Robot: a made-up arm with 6 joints.
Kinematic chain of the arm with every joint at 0, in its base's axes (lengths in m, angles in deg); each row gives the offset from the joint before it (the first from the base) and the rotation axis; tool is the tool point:
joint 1: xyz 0 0 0.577 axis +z
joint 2: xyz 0 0 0 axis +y
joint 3: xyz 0 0 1.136 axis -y
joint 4: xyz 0 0 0 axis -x
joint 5: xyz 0.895 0 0 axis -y
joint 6: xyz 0 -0.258 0 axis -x
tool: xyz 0 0 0
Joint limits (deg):
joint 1: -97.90..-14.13
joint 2: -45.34..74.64
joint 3: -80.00..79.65
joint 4: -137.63..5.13
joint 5: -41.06..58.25
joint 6: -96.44..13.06
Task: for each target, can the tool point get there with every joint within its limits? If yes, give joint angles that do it. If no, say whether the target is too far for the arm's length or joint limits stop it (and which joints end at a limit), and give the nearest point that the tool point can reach.
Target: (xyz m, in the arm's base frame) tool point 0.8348 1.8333 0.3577
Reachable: no: joint limits stop it (at a limit: joint 1, joint 4) | nearest point 0.3976 0.0965 0.3577 | short by 1.791 m
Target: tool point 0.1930 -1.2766 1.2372
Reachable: yes | joints -86.92 23.11 12.67 -118.76 49.26 -87.49
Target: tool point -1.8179 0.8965 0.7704
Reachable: no: joint limits stop it (at a limit: joint 2, joint 3, joint 4) | nearest point -1.2238 0.6035 2.0955 | short by 1.481 m
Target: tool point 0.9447 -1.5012 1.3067
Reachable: yes | joints -62.13 48.23 60.41 -121.12 -16.12 -54.55
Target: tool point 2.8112 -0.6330 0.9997
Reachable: no: too far | nearest point 1.9515 -0.4394 0.8704 | short by 0.891 m
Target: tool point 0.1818 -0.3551 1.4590
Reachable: yes | joints -65.99 -27.49 -19.22 -94.80 21.02 -70.93
